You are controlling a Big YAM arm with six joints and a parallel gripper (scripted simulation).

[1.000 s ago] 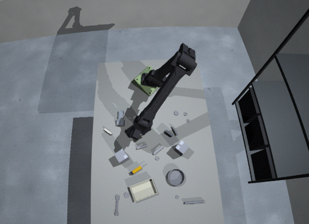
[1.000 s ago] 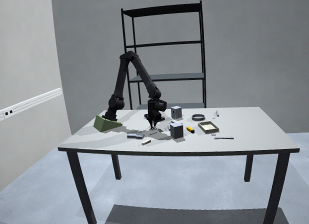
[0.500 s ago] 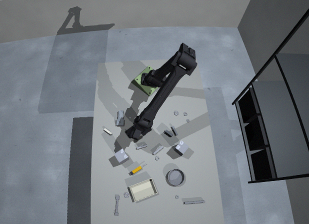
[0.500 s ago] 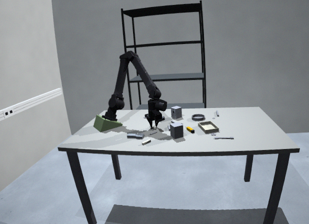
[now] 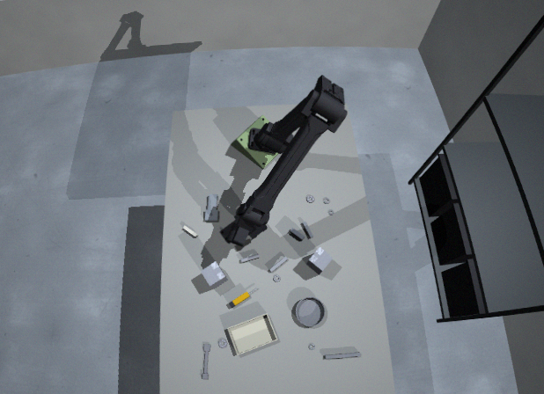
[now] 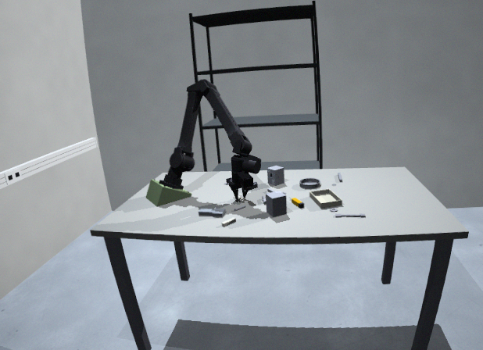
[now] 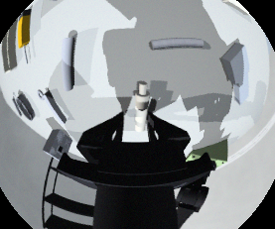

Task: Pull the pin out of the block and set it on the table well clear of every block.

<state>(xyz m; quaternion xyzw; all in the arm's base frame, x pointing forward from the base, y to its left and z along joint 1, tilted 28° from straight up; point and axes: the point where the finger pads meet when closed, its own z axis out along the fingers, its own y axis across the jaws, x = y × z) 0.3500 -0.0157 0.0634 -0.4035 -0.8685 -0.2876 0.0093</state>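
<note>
My gripper is now 30 mm to the left of the pale pin and 10 mm short of it. Also, from my hand: round dish: 290 mm ahead, 220 mm to the left; then white bar: 250 mm to the right, 40 mm ahead; then grey block: 190 mm ahead, 120 mm to the right, 30 mm above.
</note>
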